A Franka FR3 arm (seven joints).
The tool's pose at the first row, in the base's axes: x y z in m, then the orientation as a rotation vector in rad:
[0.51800, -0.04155, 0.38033, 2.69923, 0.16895, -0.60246]
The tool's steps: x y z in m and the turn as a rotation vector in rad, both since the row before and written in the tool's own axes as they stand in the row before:
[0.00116, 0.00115, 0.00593, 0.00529, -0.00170, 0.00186]
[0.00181, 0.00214, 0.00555, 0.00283, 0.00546, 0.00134]
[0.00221, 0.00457, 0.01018, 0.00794, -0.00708, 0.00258]
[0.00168, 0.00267, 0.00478, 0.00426, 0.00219, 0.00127]
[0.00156, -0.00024, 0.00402, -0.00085, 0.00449, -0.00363]
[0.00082, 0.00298, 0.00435, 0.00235, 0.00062, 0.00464]
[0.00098, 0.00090, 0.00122, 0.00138, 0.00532, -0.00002]
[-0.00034, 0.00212, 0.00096, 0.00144, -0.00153, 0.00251]
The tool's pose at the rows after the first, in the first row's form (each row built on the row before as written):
[0.51697, -0.04482, 0.37522, 2.70359, 0.16461, -0.60547]
[0.51684, -0.04882, 0.37046, 2.70809, 0.16347, -0.59842]
[0.51577, -0.05676, 0.36239, 2.71310, 0.15608, -0.60909]
[0.51589, -0.06094, 0.35847, 2.71785, 0.15377, -0.60678]
[0.51568, -0.06212, 0.35432, 2.71886, 0.16008, -0.60155]
[0.51528, -0.06644, 0.35121, 2.72097, 0.15327, -0.59996]
[0.51585, -0.06769, 0.35004, 2.72410, 0.15427, -0.59309]
[0.51555, -0.07002, 0.35002, 2.72477, 0.15008, -0.59479]

